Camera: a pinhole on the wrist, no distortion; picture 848 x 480 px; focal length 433.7 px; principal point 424.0 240.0 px. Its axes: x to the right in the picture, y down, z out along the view. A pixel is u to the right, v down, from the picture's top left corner.
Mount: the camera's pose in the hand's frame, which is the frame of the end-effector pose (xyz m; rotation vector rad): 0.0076 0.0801 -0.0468 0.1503 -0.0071 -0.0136
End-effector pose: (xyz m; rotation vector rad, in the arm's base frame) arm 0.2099 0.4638 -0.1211 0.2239 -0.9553 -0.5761
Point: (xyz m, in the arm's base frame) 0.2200 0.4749 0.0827
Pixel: 816 368
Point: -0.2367 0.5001 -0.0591
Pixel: 263 131
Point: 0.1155 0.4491 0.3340
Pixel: 757 391
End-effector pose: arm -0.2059 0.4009 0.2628 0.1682 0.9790 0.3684
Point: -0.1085 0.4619 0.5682
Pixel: 166 373
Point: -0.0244 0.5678 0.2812
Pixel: 708 393
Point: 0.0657 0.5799 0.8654
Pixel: 219 460
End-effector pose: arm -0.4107 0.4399 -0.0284 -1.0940 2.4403 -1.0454
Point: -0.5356 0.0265 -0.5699
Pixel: 711 459
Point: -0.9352 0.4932 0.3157
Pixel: behind the camera
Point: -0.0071 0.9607 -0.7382
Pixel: outside the picture
